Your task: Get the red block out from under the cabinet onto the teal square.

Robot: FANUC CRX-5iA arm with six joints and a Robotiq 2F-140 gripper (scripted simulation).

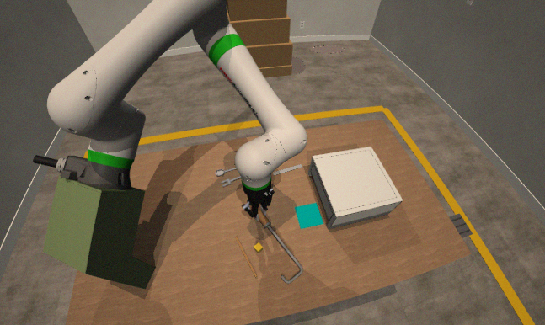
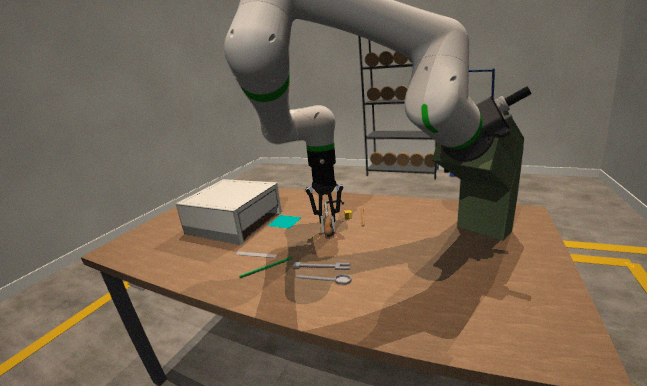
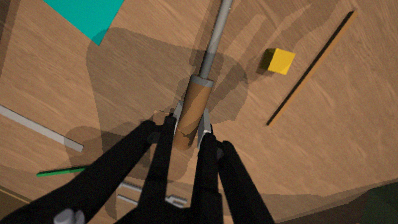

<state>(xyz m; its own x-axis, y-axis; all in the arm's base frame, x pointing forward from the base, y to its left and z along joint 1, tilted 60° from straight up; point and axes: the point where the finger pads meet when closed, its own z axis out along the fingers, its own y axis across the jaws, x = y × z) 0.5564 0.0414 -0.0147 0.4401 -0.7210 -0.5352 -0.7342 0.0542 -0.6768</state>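
Now: the flat grey bar 23 cm to the left of my hand, 15 cm ahead of it and 4 cm below it. The rest, counted from my hand: yellow cube: 13 cm to the right, 2 cm below, 2 cm behind; teal square: 21 cm ahead, 4 cm below, 2 cm to the right; fork: 21 cm to the left, 8 cm behind, 3 cm below.
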